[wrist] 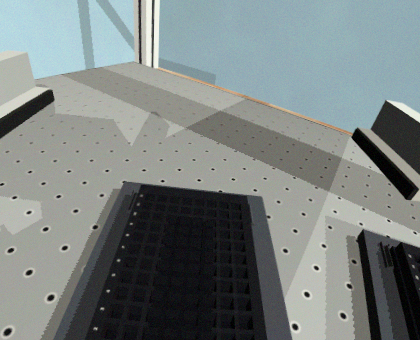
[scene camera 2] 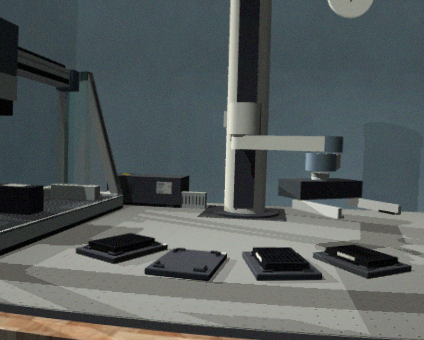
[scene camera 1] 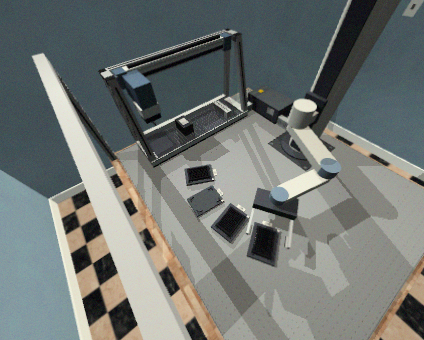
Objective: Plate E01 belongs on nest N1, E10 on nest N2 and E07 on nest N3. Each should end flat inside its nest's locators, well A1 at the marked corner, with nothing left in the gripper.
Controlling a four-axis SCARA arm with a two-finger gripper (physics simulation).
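Frame: origin at the arm's base, x ahead, y left, z up, level; millimetres.
Where they show: gripper, fingertip midpoint: (wrist: pixel 210 95) (scene camera 2: pixel 371 211) (scene camera 1: pixel 267 240); arm's base at its link origin: (scene camera 2: pixel 244 216).
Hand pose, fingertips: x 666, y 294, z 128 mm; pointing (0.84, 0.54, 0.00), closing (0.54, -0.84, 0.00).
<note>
Each offset is from my fingertips to the top centre of the thing. "pt": to the spot under its first point.
My gripper (scene camera 1: pixel 268 239) (scene camera 2: pixel 369 211) (wrist: pixel 210 95) is open and empty, its fingers wide apart above the table beside and over nest N1 (scene camera 1: pixel 262 261) (wrist: pixel 272 280). A black plate @(dx -21, dy -11, dz -89 mm) (scene camera 1: pixel 265 241) (scene camera 2: pixel 362 255) (wrist: pixel 185 250) lies in N1, apparently flat. A second black plate @(dx +36, dy -182, dz -89 mm) (scene camera 1: pixel 231 221) (scene camera 2: pixel 279 257) lies in nest N2 @(dx +36, dy -182, dz -99 mm) (scene camera 2: pixel 300 275) (wrist: pixel 372 280). A third black plate @(dx -6, dy -519, dz -89 mm) (scene camera 1: pixel 200 174) (scene camera 2: pixel 122 241) lies in nest N3 @(dx -6, dy -519, dz -97 mm) (scene camera 2: pixel 115 257) at the other end of the row. The plate labels and A1 marks are too small or hidden to read.
The bare OUT nest @(dx +65, dy -357, dz -97 mm) (scene camera 1: pixel 206 200) (scene camera 2: pixel 186 264), with corner locators, stands between N2 and N3. A gantry frame @(pt dx -594, dy -815, dz +175 mm) (scene camera 1: pixel 242 75) with a deck stands at the back left in scene camera 1. A dark box @(pt dx -722, dy -639, dz +0 mm) (scene camera 1: pixel 270 103) (scene camera 2: pixel 150 190) stands near the arm's column (scene camera 2: pixel 250 60).
</note>
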